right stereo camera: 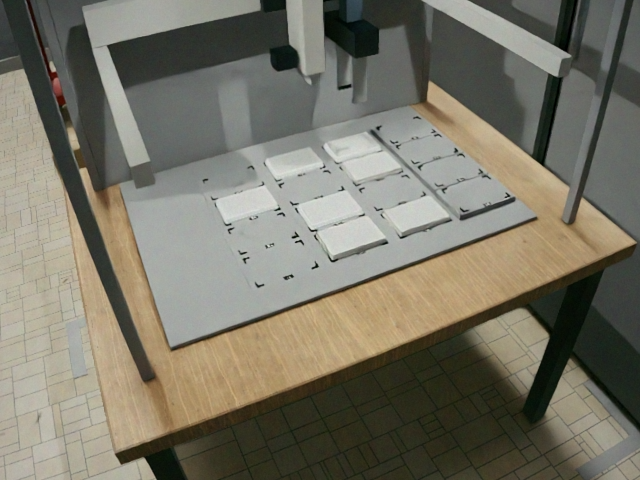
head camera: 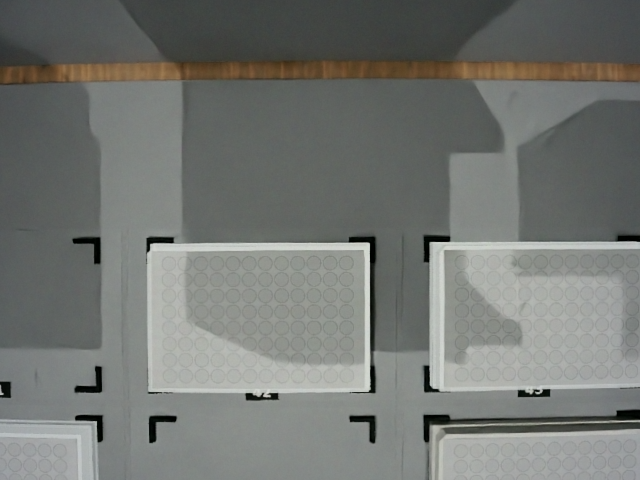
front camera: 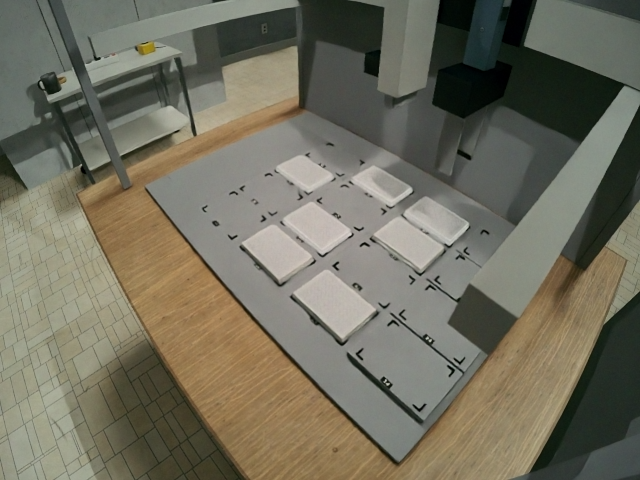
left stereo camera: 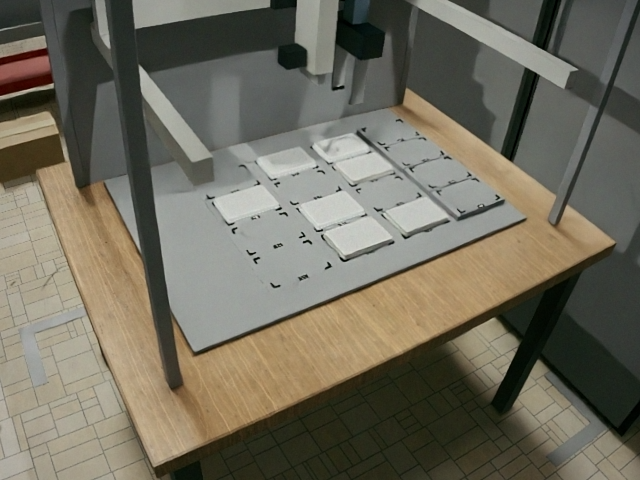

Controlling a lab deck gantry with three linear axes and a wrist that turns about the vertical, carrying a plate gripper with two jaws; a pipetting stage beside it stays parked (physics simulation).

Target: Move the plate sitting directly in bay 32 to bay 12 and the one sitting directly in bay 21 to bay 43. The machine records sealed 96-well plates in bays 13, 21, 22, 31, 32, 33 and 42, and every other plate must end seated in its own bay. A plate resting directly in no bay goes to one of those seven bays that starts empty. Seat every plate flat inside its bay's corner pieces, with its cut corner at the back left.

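Places are measured from the robot's base along level axes (x ahead, y left, z up), in millimetres.
Pixels of known places: gripper, fingertip midpoint: [right stereo camera: 351, 94] [front camera: 453, 162] [left stereo camera: 346, 96]; robot's base, origin of the base link: [right stereo camera: 258, 286] [front camera: 203, 209] [left stereo camera: 274, 287].
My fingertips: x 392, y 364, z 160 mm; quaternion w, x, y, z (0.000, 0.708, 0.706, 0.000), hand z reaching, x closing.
Ahead of a thing's pixels: the offset from my fingertips to its top centre. "spot": to the spot under its first point.
A white plate @[0 mm ahead, 0 mm left, 146 mm down] [front camera: 436, 219] [head camera: 542, 315] [left stereo camera: 338, 149] lies flat in bay 43, cut corner at the back left. Another plate @[164 mm back, 321 mm right, 146 mm down] [front camera: 277, 253] [left stereo camera: 356, 237] [right stereo camera: 350, 236] sits in bay 12. Further plates sit in bay 42 (plate @[164 mm back, 0 mm left, 146 mm down] [front camera: 381, 184] [head camera: 258, 315]), bay 33 (plate @[0 mm ahead, 107 mm right, 146 mm down] [front camera: 408, 243] [left stereo camera: 364, 167]), bay 31 (plate @[328 mm back, 107 mm right, 146 mm down] [front camera: 305, 173] [left stereo camera: 246, 204]), bay 22 (plate @[164 mm back, 214 mm right, 146 mm down] [front camera: 316, 227] [left stereo camera: 330, 209]) and bay 13 (plate @[0 mm ahead, 321 mm right, 146 mm down] [front camera: 333, 304] [left stereo camera: 416, 215]). Bays 21 and 32 show bare corner pieces. My gripper [front camera: 454, 164] [left stereo camera: 347, 95] [right stereo camera: 352, 94] is open and empty, high near the back; it does not show in the head view.
The parked pipetting stage [front camera: 405, 51] [left stereo camera: 316, 41] [right stereo camera: 306, 41] hangs left of the gripper. A raised strip @[spot: 165 mm ahead, 328 mm right, 146 mm down] [front camera: 403, 366] with column-4 bays runs along the deck's right. White rails [front camera: 563, 206] [left stereo camera: 175, 129] flank the deck, and a grey wall stands behind it.
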